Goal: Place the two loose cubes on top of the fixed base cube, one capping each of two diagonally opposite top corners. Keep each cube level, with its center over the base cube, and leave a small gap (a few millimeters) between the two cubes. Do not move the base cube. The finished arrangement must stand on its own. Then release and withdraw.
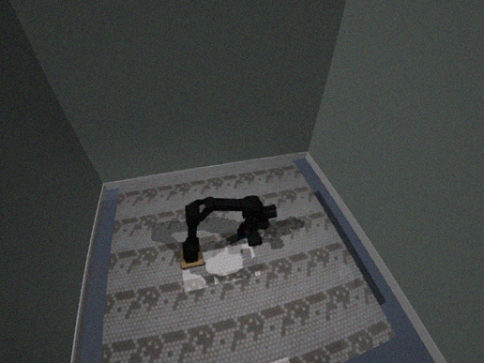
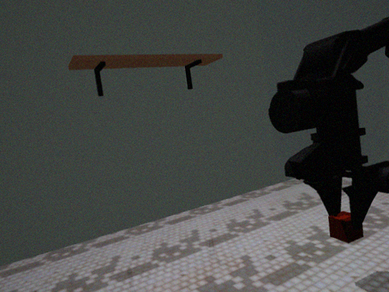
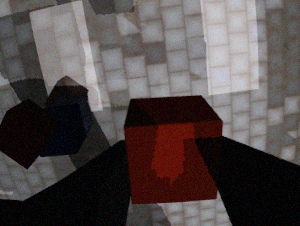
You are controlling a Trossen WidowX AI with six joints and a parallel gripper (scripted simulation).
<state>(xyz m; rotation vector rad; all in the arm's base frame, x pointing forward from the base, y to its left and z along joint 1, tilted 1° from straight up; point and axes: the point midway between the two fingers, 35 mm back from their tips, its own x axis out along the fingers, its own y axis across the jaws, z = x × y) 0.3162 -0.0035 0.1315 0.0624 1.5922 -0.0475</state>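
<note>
The red cube is 10 cm to the left of my gripper tip, 7 cm below it and 1 cm behind it. The rest, counted from my gripper tip: blue base cube 10 cm below, 9 cm to the left, 3 cm behind.
</note>
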